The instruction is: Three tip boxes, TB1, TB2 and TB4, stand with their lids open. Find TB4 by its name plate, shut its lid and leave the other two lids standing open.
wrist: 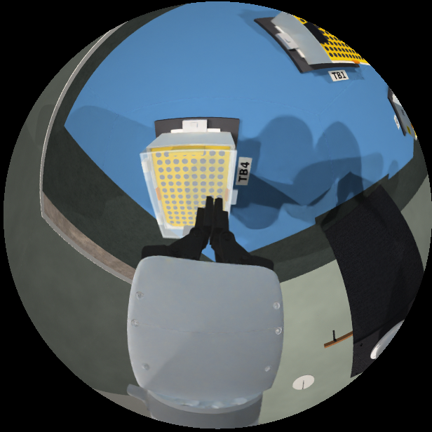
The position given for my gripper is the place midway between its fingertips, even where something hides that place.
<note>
I see my gripper (212, 206) and a blue mat (314, 143).
</note>
